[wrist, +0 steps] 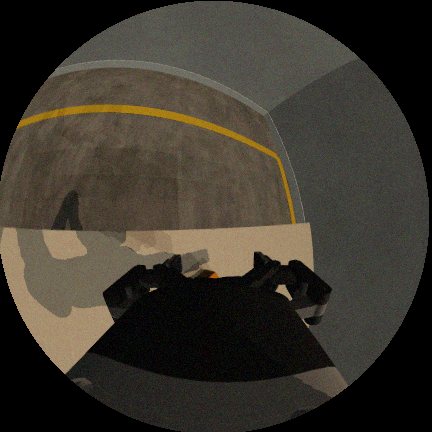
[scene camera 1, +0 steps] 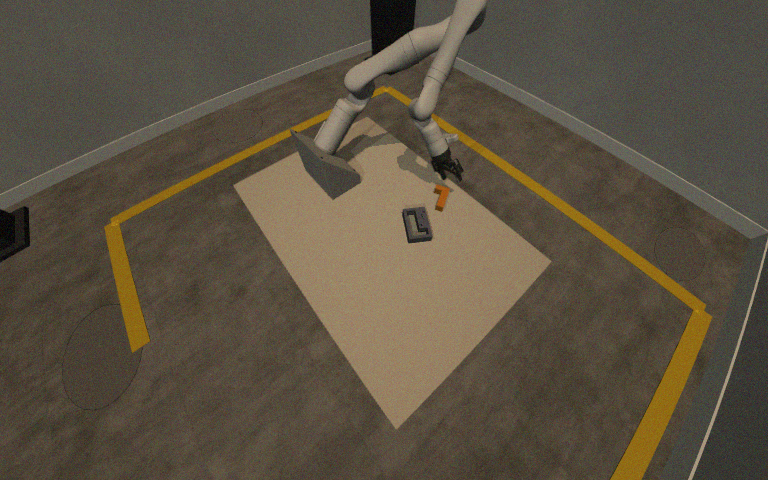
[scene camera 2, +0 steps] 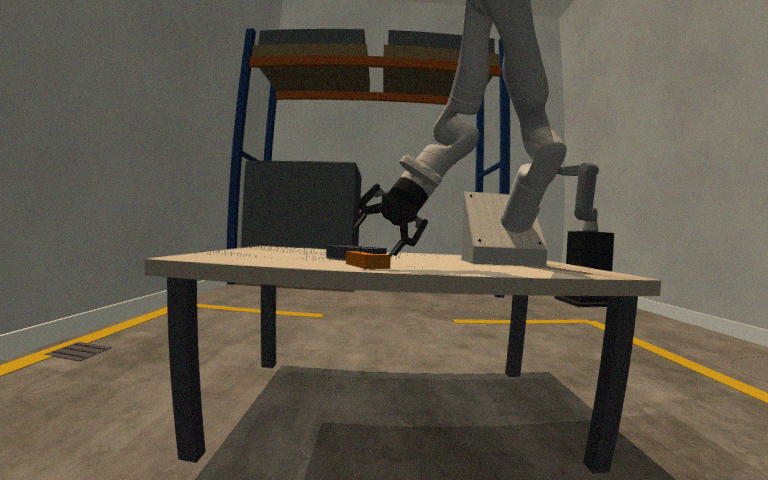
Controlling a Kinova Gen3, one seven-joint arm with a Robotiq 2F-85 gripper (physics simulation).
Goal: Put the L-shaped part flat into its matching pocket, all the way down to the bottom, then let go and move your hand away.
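Frame: origin at the arm's base, x right, y ahead, z up, level; millimetres.
Where they show: gripper, fingertip midpoint: (wrist: 216,261) (scene camera 1: 452,180) (scene camera 2: 372,242); arm's base, origin of the base link: (scene camera 1: 324,149) (scene camera 2: 514,222).
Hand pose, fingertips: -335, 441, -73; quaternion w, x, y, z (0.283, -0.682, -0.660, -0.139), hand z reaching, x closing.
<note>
Things, the pixels of their top centre, and the offset from my fingertips, as dx, dy, dz. "*": a spot on its surface instead.
- orange L-shaped part, middle of its top: (scene camera 2: 367,253) (scene camera 1: 439,195) +81, +9, -27
- orange part, surface spot: (wrist: 214,275) * +24, +10, -27
- pocket block, middle of its top: (scene camera 2: 356,246) (scene camera 1: 417,222) +252, +41, -20
The orange L-shaped part (scene camera 1: 442,199) (scene camera 2: 368,260) lies flat on the table, beside the dark grey pocket block and apart from it. In the wrist view a small bit of the orange part (wrist: 214,275) shows past the black gripper body. The pocket block (scene camera 1: 422,217) (scene camera 2: 346,249) lies on the table with its L-shaped pocket unfilled. My gripper (scene camera 1: 451,176) (scene camera 2: 374,240) (wrist: 216,261) is open and tilted, with nothing between its fingers. It hangs low, close to the orange part, its fingers spread wide. In scene camera 2 one fingertip shows just beside the part's right end.
The pale table top (scene camera 1: 396,316) (scene camera 2: 215,265) bears a grey slanted base (scene camera 1: 333,178) (scene camera 2: 505,254), where the arm is mounted. The table edge runs near the gripper. Behind the table stand a large grey box (scene camera 2: 300,203) and a blue and orange rack (scene camera 2: 240,135).
</note>
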